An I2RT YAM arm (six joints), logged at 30 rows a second.
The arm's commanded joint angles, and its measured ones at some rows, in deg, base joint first. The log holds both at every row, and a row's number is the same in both.
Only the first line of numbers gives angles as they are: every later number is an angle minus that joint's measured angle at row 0.
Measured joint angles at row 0: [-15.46 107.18 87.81 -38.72 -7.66 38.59]
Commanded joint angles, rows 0 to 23: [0.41 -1.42 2.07 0.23 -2.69 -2.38]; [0.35 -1.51 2.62 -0.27 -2.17 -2.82]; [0.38 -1.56 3.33 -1.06 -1.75 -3.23]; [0.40 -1.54 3.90 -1.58 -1.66 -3.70]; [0.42 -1.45 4.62 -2.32 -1.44 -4.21]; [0.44 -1.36 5.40 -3.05 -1.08 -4.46]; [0.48 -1.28 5.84 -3.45 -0.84 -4.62]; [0.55 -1.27 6.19 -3.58 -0.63 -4.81]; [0.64 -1.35 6.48 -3.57 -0.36 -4.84]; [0.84 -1.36 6.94 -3.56 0.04 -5.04]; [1.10 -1.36 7.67 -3.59 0.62 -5.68]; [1.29 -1.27 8.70 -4.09 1.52 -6.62]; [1.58 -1.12 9.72 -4.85 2.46 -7.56]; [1.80 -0.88 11.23 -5.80 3.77 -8.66]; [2.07 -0.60 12.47 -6.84 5.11 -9.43]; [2.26 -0.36 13.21 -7.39 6.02 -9.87]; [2.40 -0.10 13.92 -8.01 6.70 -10.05]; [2.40 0.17 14.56 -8.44 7.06 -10.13]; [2.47 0.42 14.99 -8.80 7.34 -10.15]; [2.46 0.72 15.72 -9.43 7.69 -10.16]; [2.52 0.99 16.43 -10.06 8.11 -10.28]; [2.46 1.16 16.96 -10.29 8.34 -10.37]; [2.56 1.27 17.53 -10.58 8.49 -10.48]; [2.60 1.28 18.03 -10.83 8.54 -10.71]
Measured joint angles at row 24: [2.38 1.35 16.17 -10.51 6.21 -8.61]
